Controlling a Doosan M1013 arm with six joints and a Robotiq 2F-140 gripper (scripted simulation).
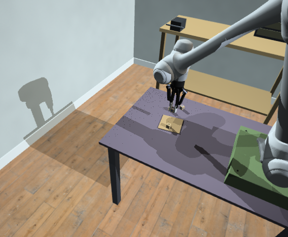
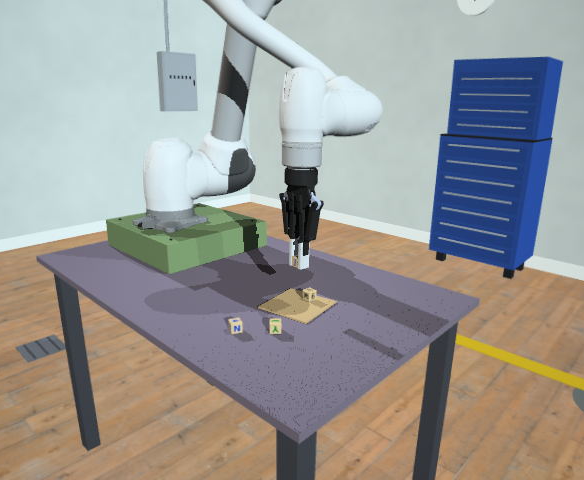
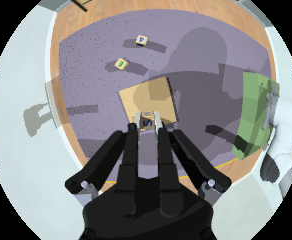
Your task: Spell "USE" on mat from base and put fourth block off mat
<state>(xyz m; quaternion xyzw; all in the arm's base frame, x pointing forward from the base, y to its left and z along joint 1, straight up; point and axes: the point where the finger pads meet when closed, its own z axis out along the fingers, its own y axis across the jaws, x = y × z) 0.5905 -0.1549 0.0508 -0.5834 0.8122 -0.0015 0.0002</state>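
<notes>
Now: hand 50 mm past the block, 180 mm to the left of it and 130 mm above it.
</notes>
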